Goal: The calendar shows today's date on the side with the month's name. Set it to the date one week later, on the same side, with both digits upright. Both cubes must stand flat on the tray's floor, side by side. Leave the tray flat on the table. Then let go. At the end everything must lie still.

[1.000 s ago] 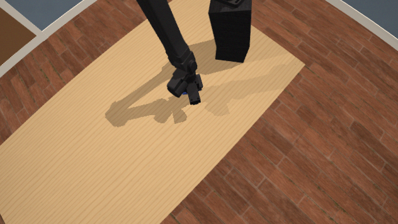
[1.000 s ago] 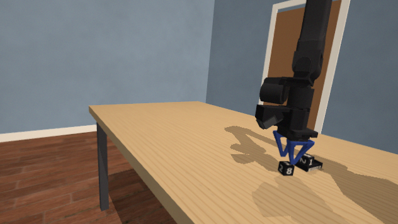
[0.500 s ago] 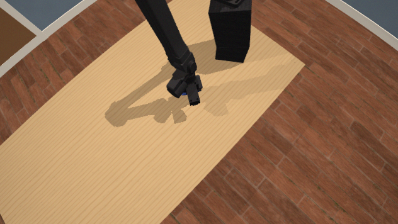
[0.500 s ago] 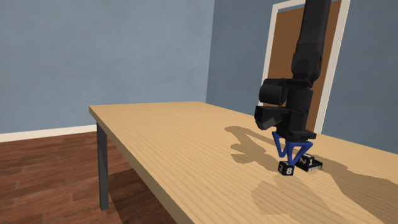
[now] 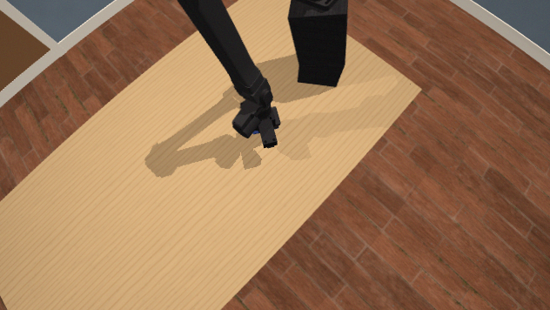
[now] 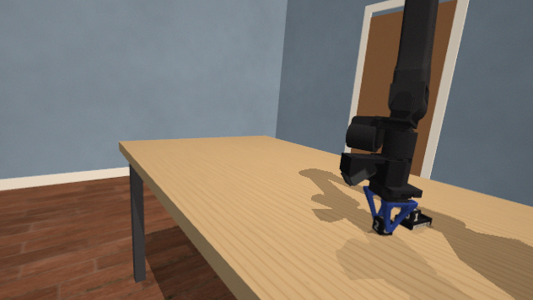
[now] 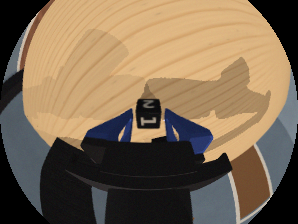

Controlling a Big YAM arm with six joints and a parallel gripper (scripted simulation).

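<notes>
My gripper is now 1 cm above the black date cube. Round my hand: black tray: 10 cm to the right, 3 cm behind, 1 cm below; black cube: 9 cm to the right, 2 cm behind.
</notes>
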